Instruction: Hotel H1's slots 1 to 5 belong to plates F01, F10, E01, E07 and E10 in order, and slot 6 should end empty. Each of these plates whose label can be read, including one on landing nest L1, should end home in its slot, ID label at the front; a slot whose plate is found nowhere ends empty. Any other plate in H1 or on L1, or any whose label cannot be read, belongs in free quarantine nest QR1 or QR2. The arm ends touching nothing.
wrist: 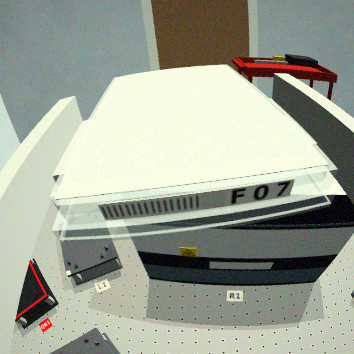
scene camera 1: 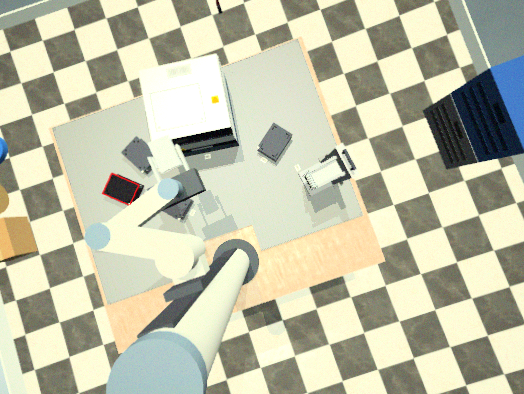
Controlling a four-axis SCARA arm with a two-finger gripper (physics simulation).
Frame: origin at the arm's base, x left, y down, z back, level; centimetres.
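Seen in the pictures: gripper, between the fingertips: [wrist: 176, 96] [scene camera 1: 163, 151].
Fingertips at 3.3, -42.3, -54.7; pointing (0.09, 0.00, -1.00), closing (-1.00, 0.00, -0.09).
Offsets run from my fingertips to a thing's top centre, as dx, dy, dz. "spot": to the spot under its first point.
My gripper [scene camera 1: 167, 156] [wrist: 176, 96] is shut on plate F07 @[-0.1, -0.3, +0.8] [scene camera 1: 164, 151] [wrist: 200, 122], held level in the air in front of machine R1, its label facing the wrist camera. Landing nest L1 @[+25.5, +35.0, -16.5] [scene camera 1: 135, 152] [wrist: 92, 255] shows no plate; it lies beyond and left of the held plate in the wrist view. Red-edged quarantine nest QR1 @[+40.6, +35.6, -2.2] [scene camera 1: 121, 189] [wrist: 35, 298] shows a bare black inside. Hotel H1 @[spot: -64.8, +14.0, +29.5] [scene camera 1: 343, 172] stands at the right of the table, away from the gripper; its plate labels cannot be read. QR2 cannot be made out in the scene view.
White machine R1 @[-10.6, +16.4, -25.6] [scene camera 1: 187, 100] [wrist: 235, 265] stands at the back, close to the held plate. A dark nest @[-44.4, +35.4, +1.3] [scene camera 1: 275, 143] lies between it and H1. Another dark nest @[+17.3, +35.0, +13.8] [scene camera 1: 180, 208] lies partly under the arm [scene camera 1: 135, 245]. A red cart [wrist: 285, 69] stands in the background.
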